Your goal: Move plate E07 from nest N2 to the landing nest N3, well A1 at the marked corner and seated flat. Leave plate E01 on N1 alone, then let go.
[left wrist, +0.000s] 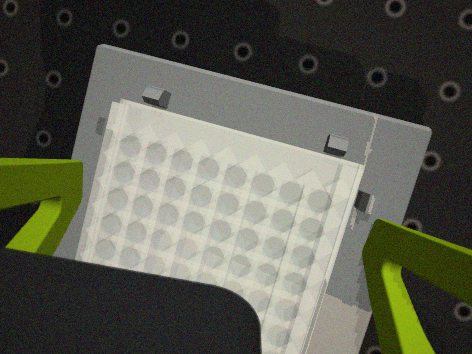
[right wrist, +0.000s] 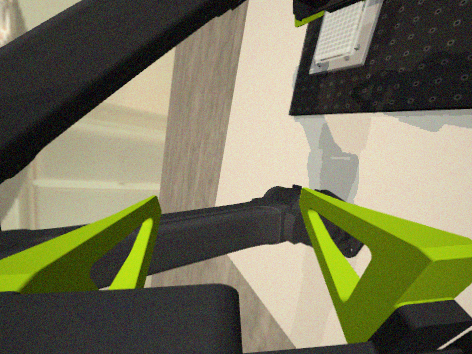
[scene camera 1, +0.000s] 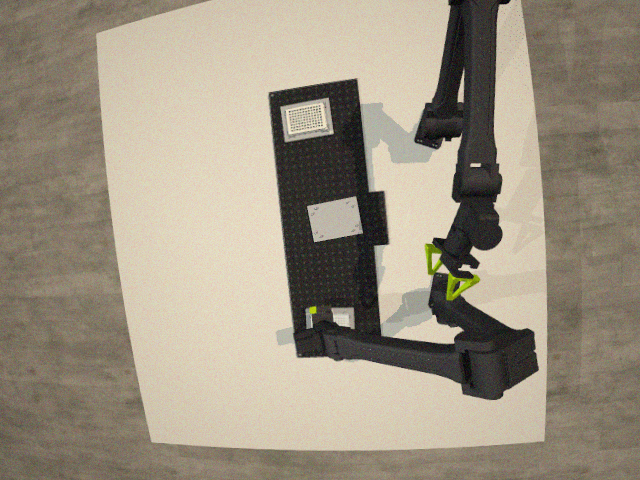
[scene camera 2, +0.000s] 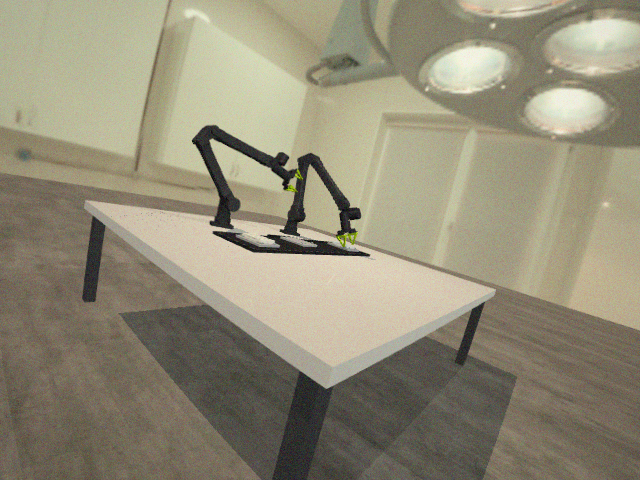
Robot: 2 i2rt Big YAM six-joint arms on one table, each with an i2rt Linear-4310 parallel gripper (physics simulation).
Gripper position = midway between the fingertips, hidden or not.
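My left gripper (left wrist: 229,208): open, touching a grey plate nest (left wrist: 392,150). My right gripper (scene camera 1: 439,286): open, holding nothing.
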